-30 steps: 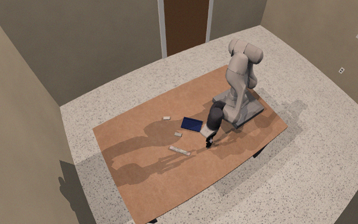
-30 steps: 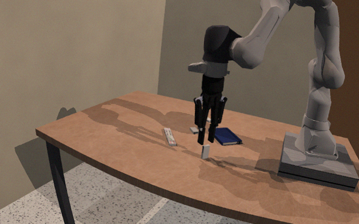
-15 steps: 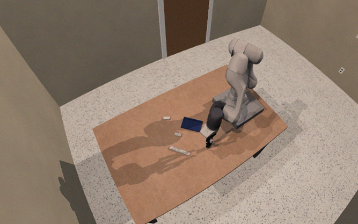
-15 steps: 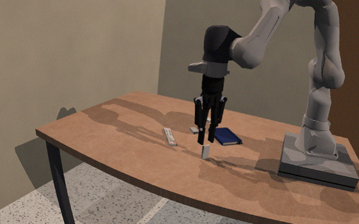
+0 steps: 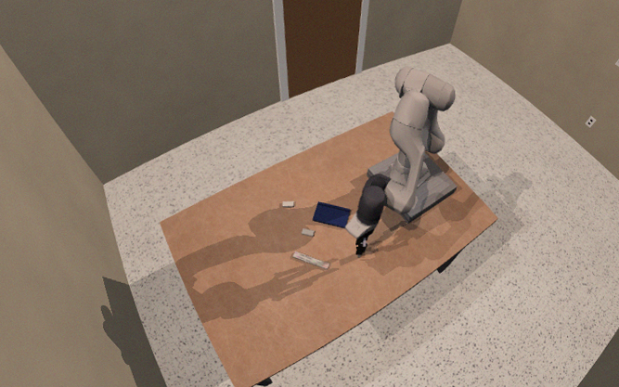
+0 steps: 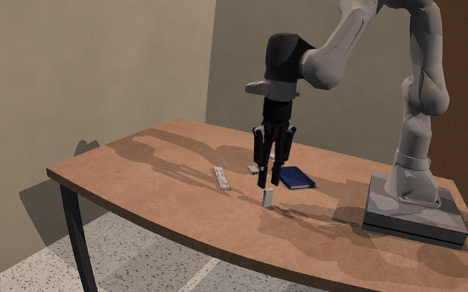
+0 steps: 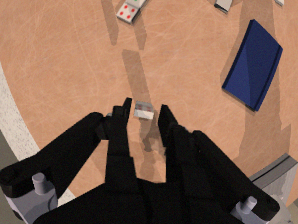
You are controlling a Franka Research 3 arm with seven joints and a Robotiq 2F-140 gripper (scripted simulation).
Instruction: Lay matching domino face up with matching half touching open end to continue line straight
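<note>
The domino lies 7 cm below my hand and 1 cm behind it. Round my hand: dark blue book (23 cm to the right, 9 cm below, 1 cm behind).
</note>
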